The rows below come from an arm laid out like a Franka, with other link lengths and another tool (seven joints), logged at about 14 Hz.
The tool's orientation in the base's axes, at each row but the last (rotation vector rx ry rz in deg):
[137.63, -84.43, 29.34]
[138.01, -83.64, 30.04]
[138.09, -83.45, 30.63]
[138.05, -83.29, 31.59]
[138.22, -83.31, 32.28]
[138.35, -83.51, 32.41]
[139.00, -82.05, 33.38]
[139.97, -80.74, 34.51]
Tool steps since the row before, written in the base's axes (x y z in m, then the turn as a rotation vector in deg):
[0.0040, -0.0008, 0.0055, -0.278, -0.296, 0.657]
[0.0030, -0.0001, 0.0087, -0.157, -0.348, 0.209]
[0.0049, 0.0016, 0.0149, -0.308, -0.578, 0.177]
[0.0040, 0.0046, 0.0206, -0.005, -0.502, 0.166]
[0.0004, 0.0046, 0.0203, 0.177, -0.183, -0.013]
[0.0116, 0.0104, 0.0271, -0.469, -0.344, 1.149]
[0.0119, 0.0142, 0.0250, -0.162, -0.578, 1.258]
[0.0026, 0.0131, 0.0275, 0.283, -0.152, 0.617]
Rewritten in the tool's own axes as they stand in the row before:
[0.0047, -0.0030, -0.0040, 0.406, 0.412, -0.512]
[0.0052, -0.0022, -0.0073, 0.301, 0.307, -0.069]
[0.0075, -0.0045, -0.0132, 0.403, 0.545, 0.029]
[0.0074, -0.0049, -0.0195, 0.467, 0.240, 0.062]
[0.0059, -0.0019, -0.0199, 0.212, -0.073, 0.122]
[0.0091, -0.0144, -0.0262, 0.598, 0.602, -0.969]
[0.0058, -0.0167, -0.0256, 0.962, 0.447, -0.904]
[0.0042, -0.0084, -0.0291, 0.533, -0.161, -0.417]

